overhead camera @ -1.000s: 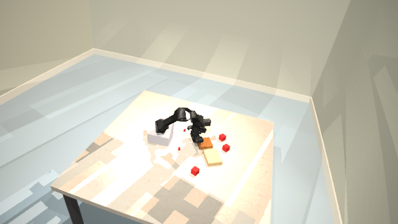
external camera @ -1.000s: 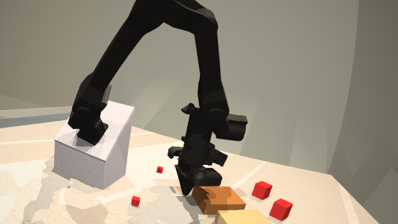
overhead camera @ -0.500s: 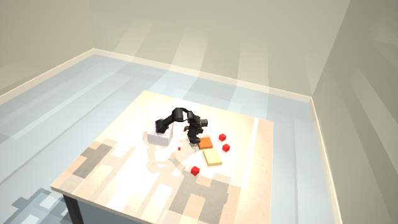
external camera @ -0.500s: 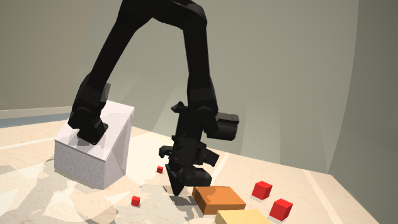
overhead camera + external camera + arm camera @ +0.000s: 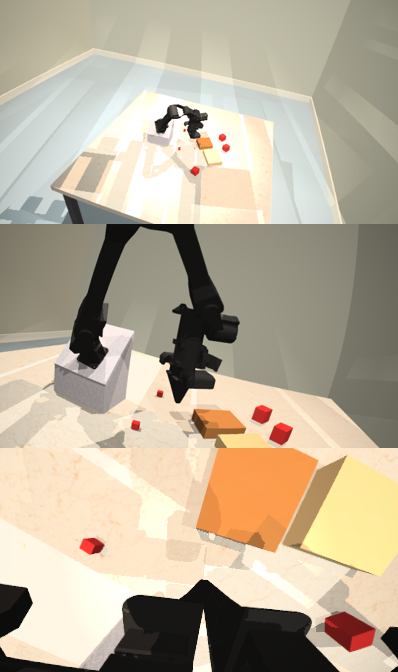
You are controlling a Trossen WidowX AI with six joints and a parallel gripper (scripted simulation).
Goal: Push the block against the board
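My gripper tip is now 10 cm short of the orange square block, 4 cm above it and 3 cm to the right of it. From my gripper tip the other things lie so: board: 19 cm ahead, 9 cm to the right, 4 cm below.
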